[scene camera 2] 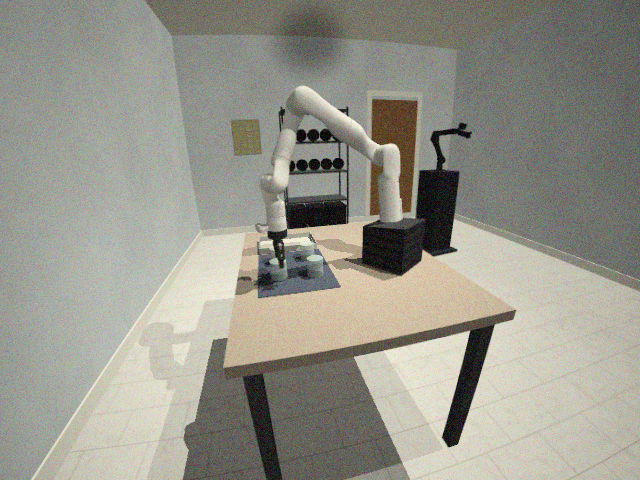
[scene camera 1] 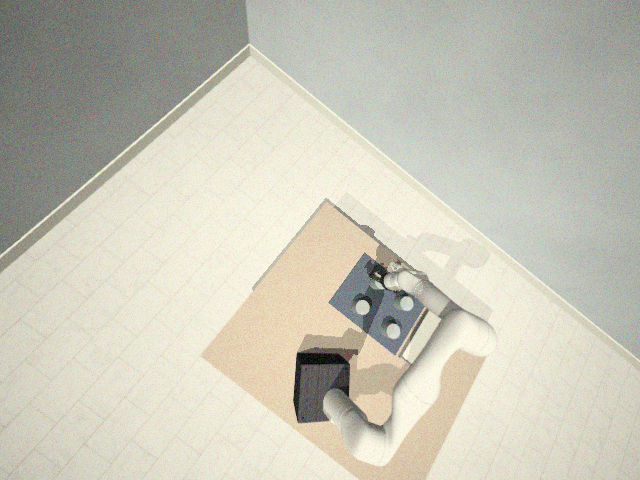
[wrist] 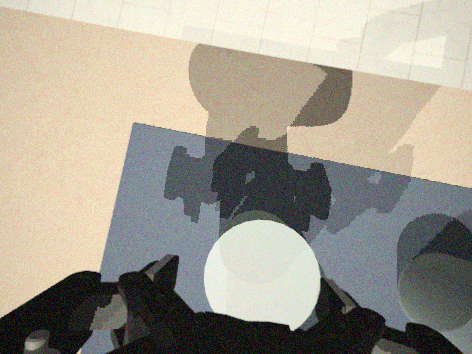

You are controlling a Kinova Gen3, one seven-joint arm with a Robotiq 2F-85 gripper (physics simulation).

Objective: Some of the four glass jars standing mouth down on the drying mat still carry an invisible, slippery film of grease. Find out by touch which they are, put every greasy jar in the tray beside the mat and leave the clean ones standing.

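Where they show: gripper, fingertip midpoint: [scene camera 2: 280,263] [scene camera 1: 378,282] [wrist: 245,282]; arm's base, origin of the base link: [scene camera 2: 390,220] [scene camera 1: 334,401].
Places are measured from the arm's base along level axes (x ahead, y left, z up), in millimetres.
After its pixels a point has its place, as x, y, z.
Four pale jars stand mouth down on the blue mat [scene camera 1: 343,294] {390, 119, -181} [scene camera 2: 310,289] {433, 141, -181} [wrist: 135,200] {555, 115, -181}. My gripper [scene camera 1: 378,273] {517, 12, -114} [scene camera 2: 280,263] {517, 12, -114} [wrist: 245,282] {517, 12, -114} is open, pointing down at the jar [scene camera 1: 376,284] {500, 21, -105} [scene camera 2: 278,273] {530, 35, -144} [wrist: 262,265] {530, 3, -104} near the mat's far corner. In the wrist view this jar shows between the open fingers, closer to the right one; contact cannot be told. A second jar [scene camera 1: 362,307] {374, 31, -106} [scene camera 2: 314,266] {388, 60, -129}, a third jar [scene camera 1: 406,303] {497, -150, -106} [wrist: 440,295] {511, -121, -138} and a fourth jar [scene camera 1: 393,330] {357, -147, -106} stand apart from it. The cream tray [scene camera 1: 421,338] {402, -329, -181} lies beside the mat, partly hidden by the arm. Grease is not visible.
The arm [scene camera 1: 418,377] {234, 5, 433} [scene camera 2: 330,116] {289, 15, 431} rises from a black block [scene camera 1: 312,392] {-9, 96, 11} [scene camera 2: 390,248] {83, 132, -76} on the wooden table [scene camera 1: 268,330] {79, 344, -183} [scene camera 2: 372,310] {287, 344, -183} and arches over the tray side. A table edge runs close behind the gripped end of the mat. A shelf rack stands beyond the table.
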